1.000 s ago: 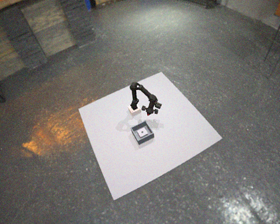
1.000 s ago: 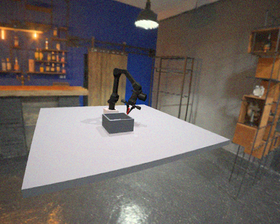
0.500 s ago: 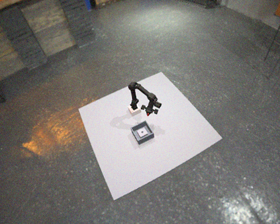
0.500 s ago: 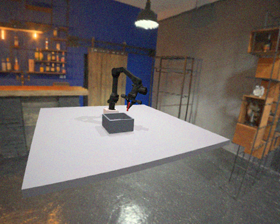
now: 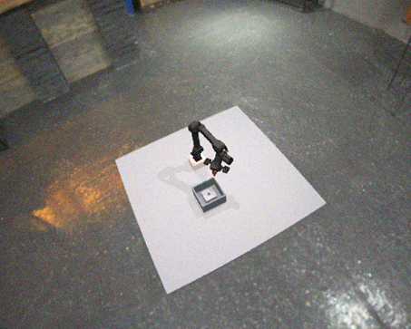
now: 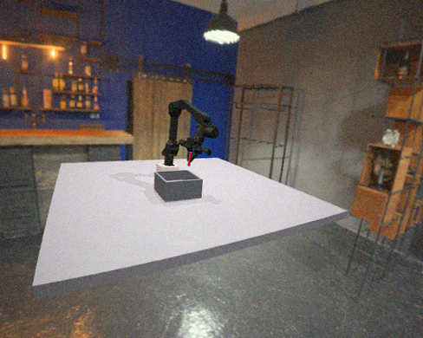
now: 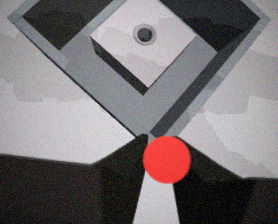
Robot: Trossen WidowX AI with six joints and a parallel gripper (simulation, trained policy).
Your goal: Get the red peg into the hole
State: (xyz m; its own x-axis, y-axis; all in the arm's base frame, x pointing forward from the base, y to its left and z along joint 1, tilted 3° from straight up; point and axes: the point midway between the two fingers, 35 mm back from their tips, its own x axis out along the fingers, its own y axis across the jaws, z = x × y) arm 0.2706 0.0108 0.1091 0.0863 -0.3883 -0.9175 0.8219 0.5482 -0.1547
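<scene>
Right now the plate is 10 cm to the right of my gripper tip, 10 cm below it and 7 cm ahead of it. Also, from my gripper tip: red peg (1 cm to the left, 1 cm above); then grey box (12 cm below, 10 cm to the right, 7 cm ahead).
</scene>
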